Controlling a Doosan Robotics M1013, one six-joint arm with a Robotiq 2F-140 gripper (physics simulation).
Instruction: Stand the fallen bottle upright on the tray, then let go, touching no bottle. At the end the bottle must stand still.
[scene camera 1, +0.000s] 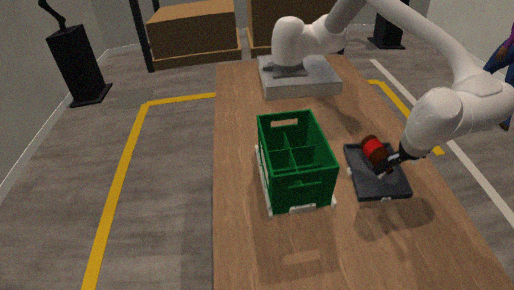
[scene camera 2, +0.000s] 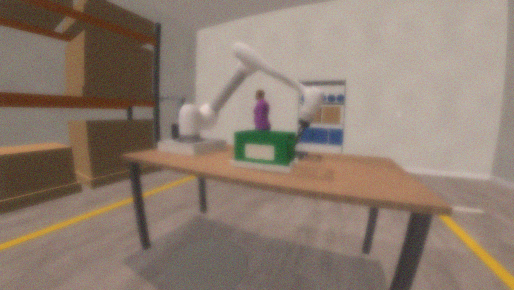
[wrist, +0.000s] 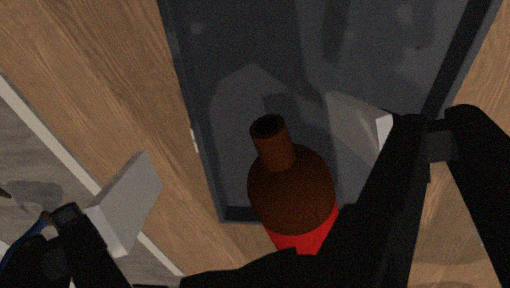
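Seen in the pictures: gripper, between the fingertips: (scene camera 1: 395, 168) (wrist: 240, 141); arm's base, origin of its link: (scene camera 1: 287, 69) (scene camera 2: 190, 141).
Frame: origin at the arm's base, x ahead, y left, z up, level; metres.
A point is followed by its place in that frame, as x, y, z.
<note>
The fallen brown bottle (scene camera 1: 372, 146) @(0.622, 0.185, 0.001) (wrist: 291, 192) @(0.680, 0.207, -0.004) with a red label lies on the dark tray (scene camera 1: 384, 191) @(0.773, 0.185, -0.066) (wrist: 232, 45) @(0.768, 0.239, -0.067). Its neck points toward the tray's near side in scene camera 1, and its base end is at the far rim. My gripper (scene camera 1: 388, 166) @(0.719, 0.239, -0.021) (scene camera 2: 301, 134) (wrist: 240, 141) @(0.719, 0.239, -0.021) is open and empty, slanted down low over the tray at the bottle's neck end. In the wrist view the neck and shoulder show between the two pads, nearer the right one; the label end is partly hidden behind the right finger. Contact cannot be told. The bottle does not show in scene camera 2.
A green crate (scene camera 1: 324, 186) @(0.786, -0.046, 0.029) (scene camera 2: 265, 137) @(0.686, -0.203, 0.084) with compartments stands beside the tray on the wooden table (scene camera 1: 280, 250) @(0.914, -0.192, -0.071) (scene camera 2: 360, 180) @(1.117, -0.188, -0.072). The arm's grey base block (scene camera 1: 305, 90) @(0.162, 0.055, -0.035) (scene camera 2: 192, 145) @(0.156, -0.135, -0.002) is at the table's far end. A person (scene camera 1: 504, 52) (scene camera 2: 261, 112) stands beyond the table.
</note>
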